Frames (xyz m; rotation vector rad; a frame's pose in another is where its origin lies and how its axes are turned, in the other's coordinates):
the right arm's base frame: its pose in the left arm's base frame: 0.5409 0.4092 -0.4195 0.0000 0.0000 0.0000
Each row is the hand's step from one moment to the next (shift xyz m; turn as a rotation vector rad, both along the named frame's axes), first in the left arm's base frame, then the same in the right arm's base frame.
Working: the left arm's base frame: its pose in the right arm's base frame: -0.5409 -0.4092 0.4195 0.0000 0.0000 0.0000

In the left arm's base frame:
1: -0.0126 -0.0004 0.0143 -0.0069 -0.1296 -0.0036
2: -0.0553 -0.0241 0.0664 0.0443 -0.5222 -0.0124
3: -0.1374 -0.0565 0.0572 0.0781 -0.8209 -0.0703
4: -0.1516 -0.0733 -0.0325 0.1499 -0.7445 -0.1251
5: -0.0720 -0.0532 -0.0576 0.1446 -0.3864 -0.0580
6: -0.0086 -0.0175 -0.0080 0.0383 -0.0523 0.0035
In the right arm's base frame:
1: -0.0126 -0.0004 0.0143 -0.0069 -0.1296 -0.0036
2: -0.0553 -0.0241 0.0664 0.0443 -0.5222 -0.0124
3: -0.1374 -0.0565 0.0572 0.0781 -0.8209 -0.0703
4: -0.1516 -0.0733 -0.0325 0.1499 -0.7445 -0.1251
5: -0.0720 -0.0532 -0.0576 0.1446 -0.3864 -0.0580
6: -0.0086 -0.0175 -0.0080 0.0383 -0.0523 0.0035

